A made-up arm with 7 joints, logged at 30 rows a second.
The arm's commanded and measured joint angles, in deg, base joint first. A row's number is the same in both.
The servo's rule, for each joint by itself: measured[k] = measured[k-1] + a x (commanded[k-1-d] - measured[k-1]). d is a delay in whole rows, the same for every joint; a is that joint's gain. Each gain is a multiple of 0.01, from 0.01 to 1. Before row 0 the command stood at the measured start. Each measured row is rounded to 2 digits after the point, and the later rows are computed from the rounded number. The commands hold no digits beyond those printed.
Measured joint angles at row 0:
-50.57 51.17 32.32 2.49 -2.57 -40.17 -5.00
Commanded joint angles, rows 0 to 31:
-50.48 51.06 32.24 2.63 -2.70 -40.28 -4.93
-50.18 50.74 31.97 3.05 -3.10 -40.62 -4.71
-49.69 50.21 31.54 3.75 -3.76 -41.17 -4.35
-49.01 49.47 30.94 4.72 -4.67 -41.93 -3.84
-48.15 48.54 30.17 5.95 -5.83 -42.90 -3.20
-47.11 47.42 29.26 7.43 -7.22 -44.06 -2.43
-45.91 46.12 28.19 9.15 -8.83 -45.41 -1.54
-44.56 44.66 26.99 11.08 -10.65 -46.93 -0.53
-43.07 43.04 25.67 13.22 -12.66 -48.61 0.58
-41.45 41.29 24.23 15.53 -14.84 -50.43 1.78
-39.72 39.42 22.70 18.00 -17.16 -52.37 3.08
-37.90 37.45 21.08 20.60 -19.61 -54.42 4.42
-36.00 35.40 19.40 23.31 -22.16 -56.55 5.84
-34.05 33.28 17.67 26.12 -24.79 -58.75 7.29
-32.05 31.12 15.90 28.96 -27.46 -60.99 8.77
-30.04 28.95 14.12 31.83 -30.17 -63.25 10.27
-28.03 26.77 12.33 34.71 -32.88 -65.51 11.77
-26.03 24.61 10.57 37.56 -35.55 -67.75 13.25
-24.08 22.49 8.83 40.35 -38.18 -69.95 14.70
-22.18 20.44 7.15 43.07 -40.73 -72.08 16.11
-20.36 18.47 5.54 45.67 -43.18 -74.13 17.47
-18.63 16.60 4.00 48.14 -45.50 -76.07 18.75
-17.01 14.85 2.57 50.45 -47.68 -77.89 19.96
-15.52 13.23 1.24 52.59 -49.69 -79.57 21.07
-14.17 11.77 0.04 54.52 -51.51 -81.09 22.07
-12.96 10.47 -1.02 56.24 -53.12 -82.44 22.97
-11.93 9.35 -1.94 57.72 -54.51 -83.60 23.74
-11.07 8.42 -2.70 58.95 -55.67 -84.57 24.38
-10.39 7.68 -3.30 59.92 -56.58 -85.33 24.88
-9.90 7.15 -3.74 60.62 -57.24 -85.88 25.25
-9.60 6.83 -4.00 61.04 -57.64 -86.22 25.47
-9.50 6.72 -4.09 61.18 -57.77 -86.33 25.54
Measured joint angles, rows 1 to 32:
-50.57 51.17 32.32 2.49 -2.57 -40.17 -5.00
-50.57 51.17 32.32 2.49 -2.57 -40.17 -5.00
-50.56 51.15 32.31 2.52 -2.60 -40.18 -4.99
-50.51 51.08 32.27 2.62 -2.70 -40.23 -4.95
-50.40 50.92 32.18 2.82 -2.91 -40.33 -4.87
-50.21 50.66 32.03 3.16 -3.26 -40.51 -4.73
-49.92 50.28 31.81 3.66 -3.77 -40.77 -4.52
-49.53 49.77 31.50 4.34 -4.46 -41.13 -4.23
-49.02 49.11 31.10 5.21 -5.33 -41.60 -3.85
-48.40 48.31 30.61 6.27 -6.39 -42.19 -3.39
-47.65 47.36 30.02 7.52 -7.64 -42.90 -2.83
-46.78 46.27 29.33 8.96 -9.08 -43.73 -2.18
-45.79 45.04 28.53 10.59 -10.70 -44.68 -1.44
-44.69 43.67 27.64 12.39 -12.48 -45.75 -0.62
-43.47 42.18 26.65 14.36 -14.42 -46.94 0.28
-42.15 40.58 25.57 16.48 -16.49 -48.24 1.26
-40.74 38.88 24.41 18.73 -18.68 -49.64 2.31
-39.24 37.09 23.18 21.09 -20.98 -51.14 3.42
-37.67 35.23 21.88 23.54 -23.36 -52.72 4.59
-36.04 33.32 20.52 26.06 -25.80 -54.37 5.80
-34.37 31.37 19.12 28.63 -28.28 -56.08 7.05
-32.66 29.40 17.68 31.23 -30.77 -57.84 8.32
-30.94 27.43 16.22 33.83 -33.25 -59.63 9.60
-29.22 25.48 14.75 36.41 -35.70 -61.44 10.88
-27.51 23.57 13.29 38.94 -38.10 -63.25 12.15
-25.83 21.71 11.84 41.40 -40.42 -65.05 13.40
-24.20 19.92 10.42 43.76 -42.64 -66.81 14.61
-22.63 18.22 9.05 46.01 -44.74 -68.53 15.78
-21.13 16.62 7.73 48.12 -46.69 -70.19 16.89
-19.72 15.14 6.48 50.07 -48.49 -71.77 17.94
-18.41 13.80 5.31 51.84 -50.11 -73.26 18.91
-17.22 12.60 4.22 53.42 -51.54 -74.65 19.80
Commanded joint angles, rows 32 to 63:
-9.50 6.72 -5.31 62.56 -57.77 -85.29 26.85
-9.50 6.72 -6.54 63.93 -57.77 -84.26 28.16
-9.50 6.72 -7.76 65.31 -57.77 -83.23 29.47
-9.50 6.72 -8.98 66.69 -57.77 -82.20 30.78
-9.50 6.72 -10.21 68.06 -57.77 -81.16 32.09
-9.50 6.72 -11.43 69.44 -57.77 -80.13 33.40
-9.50 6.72 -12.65 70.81 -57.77 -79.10 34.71
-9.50 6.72 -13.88 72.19 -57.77 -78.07 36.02
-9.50 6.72 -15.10 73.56 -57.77 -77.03 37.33
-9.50 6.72 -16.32 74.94 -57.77 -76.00 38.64
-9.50 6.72 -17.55 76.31 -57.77 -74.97 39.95
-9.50 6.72 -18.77 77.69 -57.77 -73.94 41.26
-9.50 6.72 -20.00 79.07 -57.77 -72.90 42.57
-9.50 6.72 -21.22 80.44 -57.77 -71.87 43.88
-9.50 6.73 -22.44 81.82 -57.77 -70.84 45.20
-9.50 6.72 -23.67 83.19 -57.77 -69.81 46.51
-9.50 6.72 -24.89 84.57 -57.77 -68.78 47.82
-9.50 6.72 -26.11 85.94 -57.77 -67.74 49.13
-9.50 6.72 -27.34 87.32 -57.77 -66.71 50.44
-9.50 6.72 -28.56 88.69 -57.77 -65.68 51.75
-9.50 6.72 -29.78 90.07 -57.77 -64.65 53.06
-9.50 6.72 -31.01 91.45 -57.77 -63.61 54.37
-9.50 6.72 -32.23 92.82 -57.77 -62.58 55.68
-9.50 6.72 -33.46 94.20 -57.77 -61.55 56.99
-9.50 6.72 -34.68 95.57 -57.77 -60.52 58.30
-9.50 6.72 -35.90 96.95 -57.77 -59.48 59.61
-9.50 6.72 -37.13 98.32 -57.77 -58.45 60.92
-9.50 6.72 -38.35 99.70 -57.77 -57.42 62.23
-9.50 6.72 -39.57 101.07 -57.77 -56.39 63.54
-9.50 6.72 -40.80 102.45 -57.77 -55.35 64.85
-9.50 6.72 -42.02 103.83 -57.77 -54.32 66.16
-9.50 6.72 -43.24 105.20 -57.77 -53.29 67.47
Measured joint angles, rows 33 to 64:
-16.15 11.56 3.23 54.79 -52.76 -75.92 20.59
-15.22 10.69 2.35 55.94 -53.76 -77.07 21.28
-14.42 9.98 1.43 57.13 -54.56 -77.97 22.06
-13.73 9.39 0.47 58.35 -55.20 -78.66 22.91
-13.14 8.91 -0.52 59.60 -55.71 -79.16 23.83
-12.63 8.52 -1.54 60.88 -56.12 -79.49 24.80
-12.19 8.20 -2.58 62.17 -56.45 -79.67 25.82
-11.81 7.93 -3.64 63.48 -56.71 -79.72 26.88
-11.49 7.71 -4.72 64.80 -56.92 -79.65 27.98
-11.21 7.53 -5.82 66.13 -57.09 -79.48 29.11
-10.97 7.38 -6.93 67.47 -57.23 -79.21 30.26
-10.76 7.26 -8.06 68.81 -57.34 -78.86 31.43
-10.58 7.16 -9.20 70.16 -57.43 -78.43 32.62
-10.43 7.08 -10.35 71.52 -57.50 -77.94 33.83
-10.30 7.02 -11.51 72.88 -57.55 -77.39 35.05
-10.19 6.97 -12.68 74.24 -57.59 -76.78 36.29
-10.09 6.93 -13.85 75.60 -57.63 -76.13 37.54
-10.01 6.89 -15.03 76.97 -57.66 -75.43 38.80
-9.94 6.86 -16.21 78.34 -57.68 -74.70 40.06
-9.88 6.83 -17.40 79.71 -57.70 -73.93 41.33
-9.83 6.81 -18.59 81.08 -57.71 -73.14 42.61
-9.78 6.79 -19.79 82.45 -57.72 -72.32 43.89
-9.74 6.78 -20.99 83.82 -57.73 -71.48 45.17
-9.71 6.77 -22.19 85.19 -57.74 -70.61 46.46
-9.68 6.76 -23.39 86.56 -57.75 -69.73 47.75
-9.65 6.75 -24.60 87.94 -57.75 -68.83 49.04
-9.63 6.74 -25.81 89.31 -57.75 -67.92 50.34
-9.61 6.74 -27.02 90.69 -57.75 -66.99 51.64
-9.59 6.74 -28.23 92.06 -57.75 -66.05 52.94
-9.58 6.74 -29.44 93.44 -57.75 -65.10 54.24
-9.57 6.74 -30.66 94.81 -57.75 -64.14 55.54
-9.56 6.74 -31.88 96.19 -57.75 -63.17 56.84

